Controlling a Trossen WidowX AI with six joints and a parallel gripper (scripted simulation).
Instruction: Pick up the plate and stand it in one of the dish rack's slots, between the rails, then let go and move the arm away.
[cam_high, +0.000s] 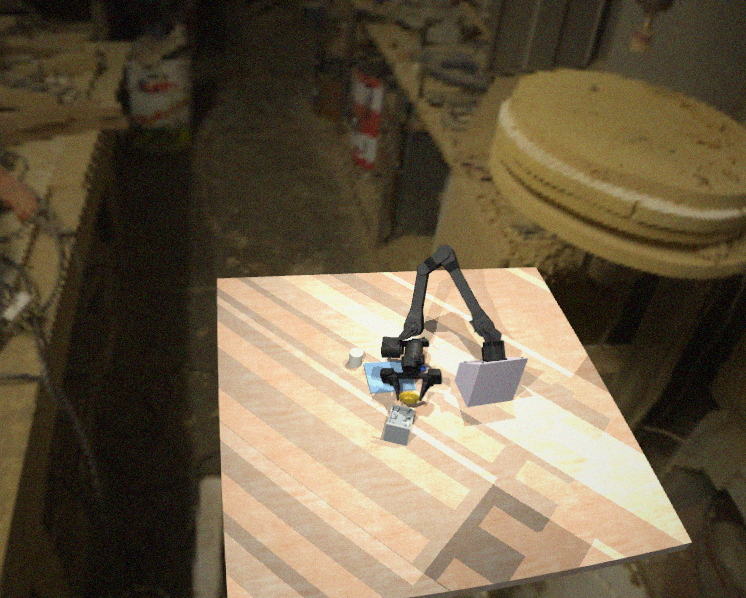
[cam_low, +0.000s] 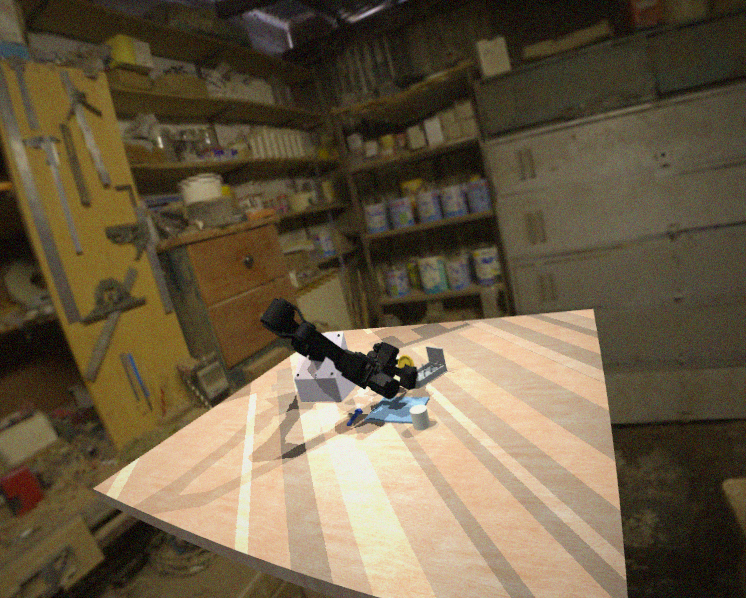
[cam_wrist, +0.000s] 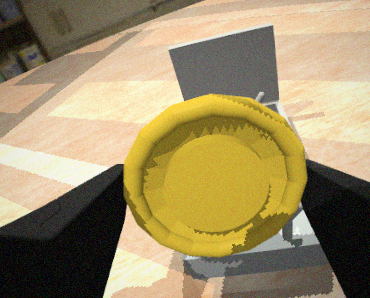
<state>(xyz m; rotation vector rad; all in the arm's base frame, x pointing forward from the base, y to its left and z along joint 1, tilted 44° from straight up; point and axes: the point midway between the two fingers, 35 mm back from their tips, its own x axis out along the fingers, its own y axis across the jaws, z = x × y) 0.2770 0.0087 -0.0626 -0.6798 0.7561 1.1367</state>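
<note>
Now: the grey dish rack 30 mm ahead of my gripper tip, 50 mm to the left of it and 40 mm below it. Also, from my gripper tip: blue spoon 80 mm behind, 210 mm to the right, 60 mm below; then blue mat 30 mm ahead, 160 mm to the right, 60 mm below; then yellow plate 10 mm to the right.
</note>
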